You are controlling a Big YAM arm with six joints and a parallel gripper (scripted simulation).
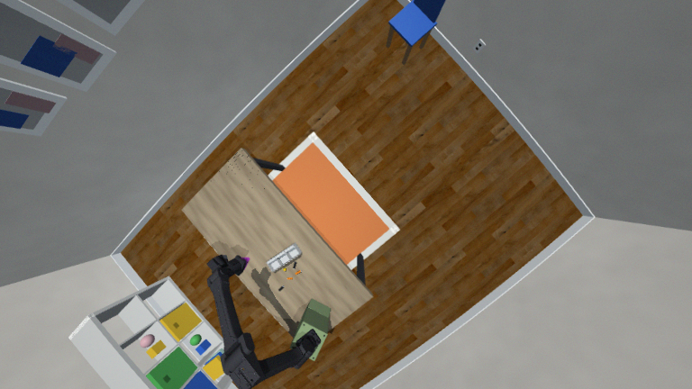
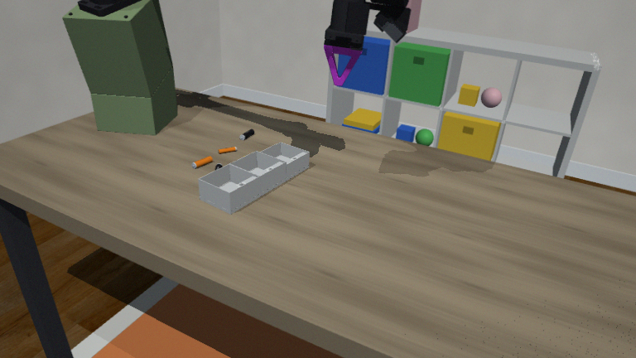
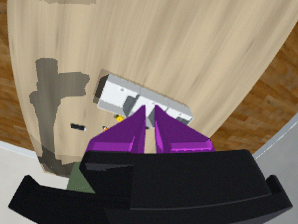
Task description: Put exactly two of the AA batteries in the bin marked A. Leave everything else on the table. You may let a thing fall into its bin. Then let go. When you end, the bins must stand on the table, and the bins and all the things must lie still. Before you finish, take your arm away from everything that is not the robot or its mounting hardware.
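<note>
The grey three-compartment bin lies 140 mm behind my hand, 70 mm to the right of it and 210 mm below it. Round my hand: orange AA battery 290 mm behind, 80 mm to the right, 220 mm below; yellow cube 210 mm behind, 10 mm to the right, 220 mm below; orange battery 290 mm behind, 230 mm below.
</note>
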